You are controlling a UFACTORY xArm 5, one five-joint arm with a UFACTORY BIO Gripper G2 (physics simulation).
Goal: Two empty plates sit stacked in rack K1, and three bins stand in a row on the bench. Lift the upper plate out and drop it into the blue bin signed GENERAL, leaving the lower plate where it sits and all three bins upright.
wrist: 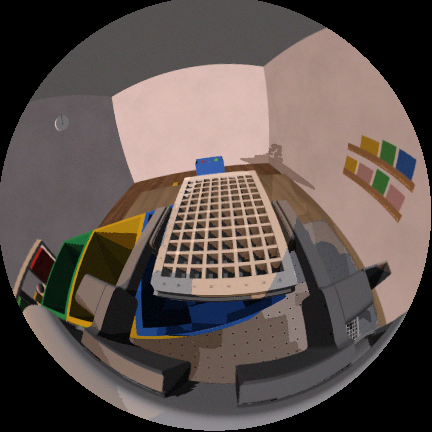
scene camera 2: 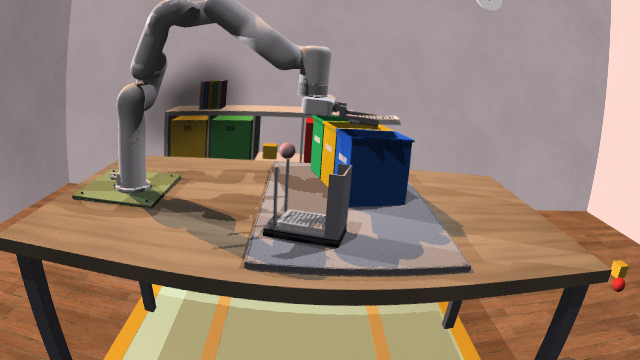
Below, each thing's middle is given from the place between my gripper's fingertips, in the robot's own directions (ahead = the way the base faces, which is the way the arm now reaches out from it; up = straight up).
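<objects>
The blue bin (scene camera 2: 380,160) is 40 mm to the left of my hand and 130 mm below it. I find the yellow bin (scene camera 2: 330,135) 170 mm to the left of my hand, 20 mm behind it and 130 mm below it. As for the green bin (scene camera 2: 318,127), it is 290 mm to the left of my hand and 50 mm behind it, and 130 mm below it.
</objects>
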